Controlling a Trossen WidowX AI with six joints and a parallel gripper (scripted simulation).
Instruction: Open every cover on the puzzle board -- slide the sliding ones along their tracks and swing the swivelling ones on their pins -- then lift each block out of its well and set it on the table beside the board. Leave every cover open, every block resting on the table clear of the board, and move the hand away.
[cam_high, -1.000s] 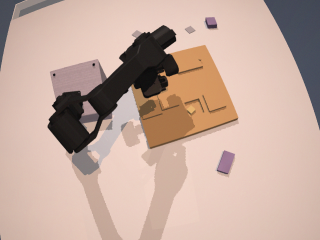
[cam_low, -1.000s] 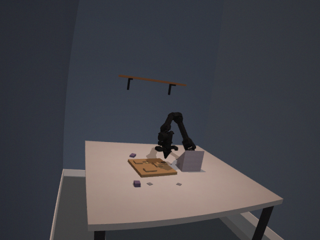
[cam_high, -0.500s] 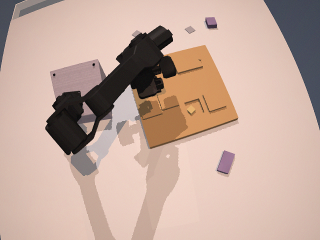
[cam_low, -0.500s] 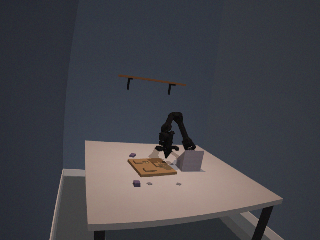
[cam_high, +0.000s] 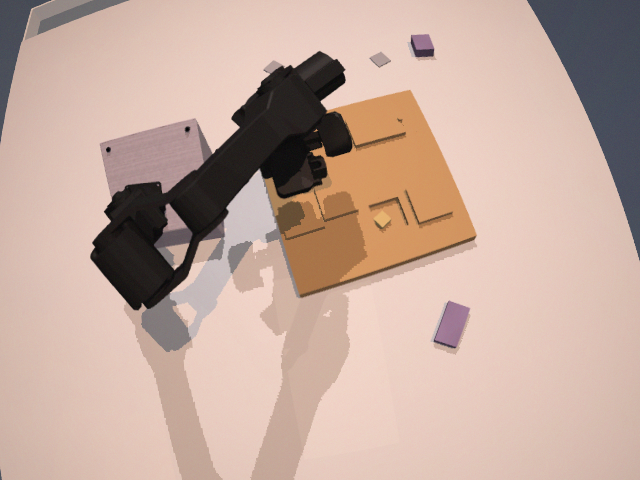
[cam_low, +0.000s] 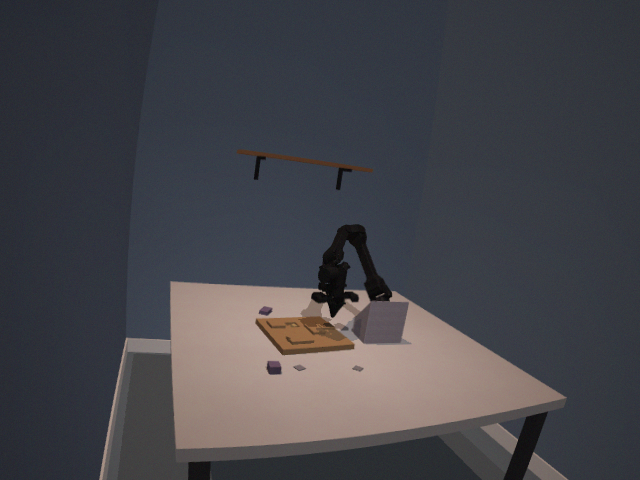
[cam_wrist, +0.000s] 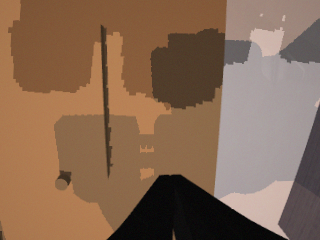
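Right now my gripper tip is 10 cm short of the orange puzzle board, 3 cm to the right of it and 6 cm above it. The rest, counted from my gripper tip: flat purple block (23 cm ahead, 23 cm to the right, 7 cm below).
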